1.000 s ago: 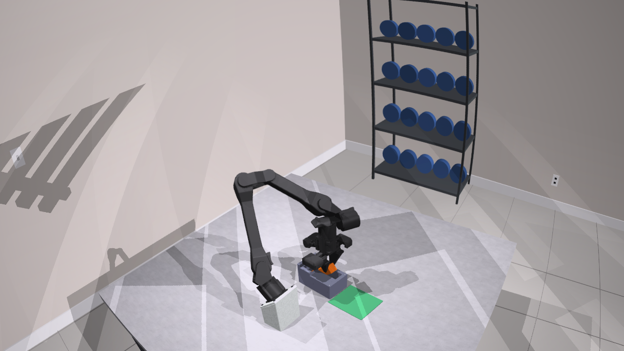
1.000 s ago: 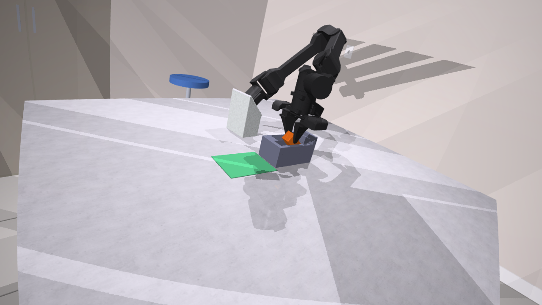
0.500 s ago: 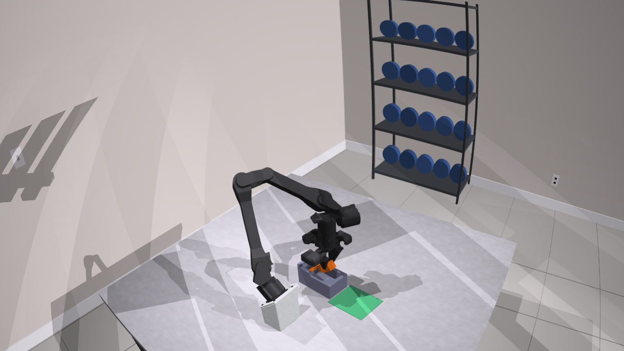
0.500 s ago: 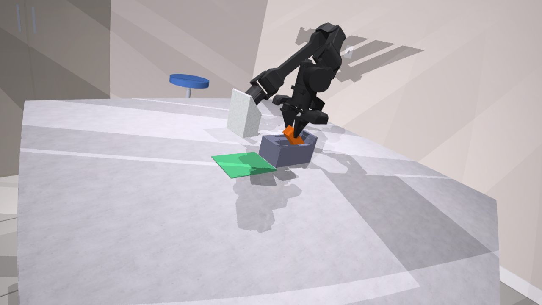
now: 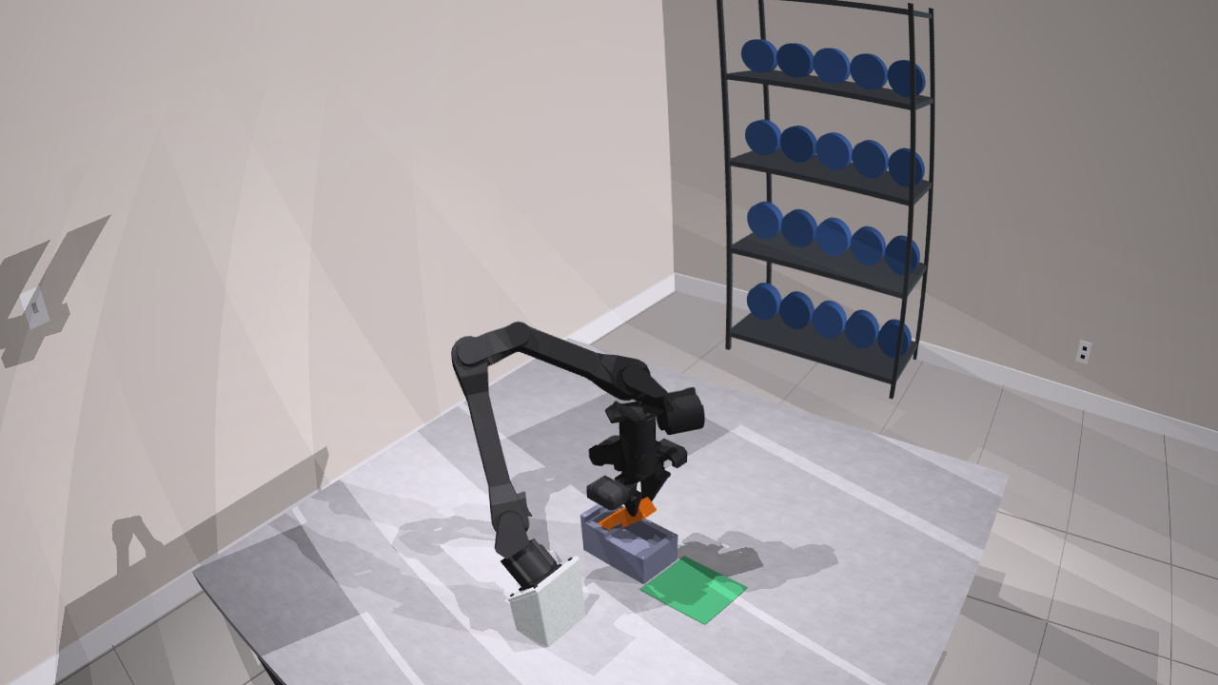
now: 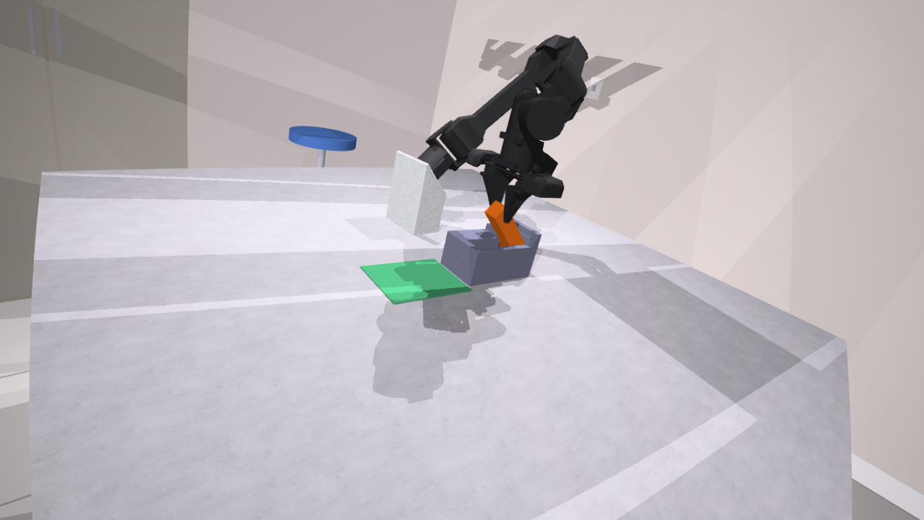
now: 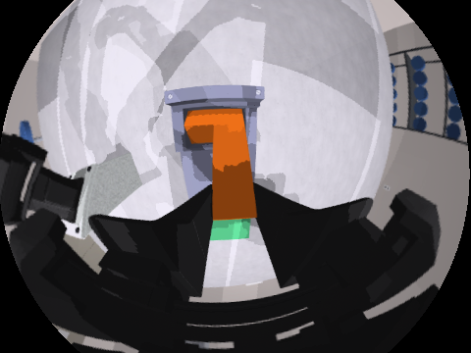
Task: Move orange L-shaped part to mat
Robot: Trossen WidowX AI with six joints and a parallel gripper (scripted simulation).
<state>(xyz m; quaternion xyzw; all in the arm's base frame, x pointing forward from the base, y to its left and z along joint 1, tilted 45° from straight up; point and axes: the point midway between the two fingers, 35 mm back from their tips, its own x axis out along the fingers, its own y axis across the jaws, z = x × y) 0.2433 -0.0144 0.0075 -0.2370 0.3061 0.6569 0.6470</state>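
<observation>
My gripper tip is now 20 mm past the green mat, 140 mm to the left of it and 120 mm above it. From my gripper tip the other things lie so: orange L-shaped part: 10 mm behind, 30 mm to the left, 30 mm below.
</observation>
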